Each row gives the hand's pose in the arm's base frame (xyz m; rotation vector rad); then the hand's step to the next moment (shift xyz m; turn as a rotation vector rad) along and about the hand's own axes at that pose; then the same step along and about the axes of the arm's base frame.
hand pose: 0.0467 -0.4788 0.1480 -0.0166 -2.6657 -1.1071
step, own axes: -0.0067 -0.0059 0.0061 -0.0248 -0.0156 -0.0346
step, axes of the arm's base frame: 0.0045 0.0006 -0.0098 0.0302 -0.0331 0.0067
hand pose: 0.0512 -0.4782 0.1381 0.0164 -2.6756 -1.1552
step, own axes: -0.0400 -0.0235 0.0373 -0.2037 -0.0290 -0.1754
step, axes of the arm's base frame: 0.0292 0.0145 -0.0498 0.2332 -0.1255 0.0544
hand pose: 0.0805 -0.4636 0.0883 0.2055 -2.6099 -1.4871
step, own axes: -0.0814 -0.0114 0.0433 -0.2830 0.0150 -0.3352
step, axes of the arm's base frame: 0.0728 0.0456 -0.0354 0.3375 -0.2237 0.1694
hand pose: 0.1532 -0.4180 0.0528 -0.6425 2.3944 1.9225
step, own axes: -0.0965 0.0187 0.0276 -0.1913 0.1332 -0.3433
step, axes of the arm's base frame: 0.0757 0.0588 0.0352 0.2183 -0.2402 0.2586
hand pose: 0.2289 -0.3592 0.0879 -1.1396 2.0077 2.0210
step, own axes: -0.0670 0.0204 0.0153 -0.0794 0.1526 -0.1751
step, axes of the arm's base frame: 0.0307 0.0400 0.0510 0.0530 -0.1425 0.1927
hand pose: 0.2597 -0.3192 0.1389 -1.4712 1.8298 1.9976
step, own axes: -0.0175 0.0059 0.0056 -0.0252 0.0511 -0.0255
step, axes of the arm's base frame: 0.0027 0.0120 0.0149 -0.0023 -0.0220 0.0584
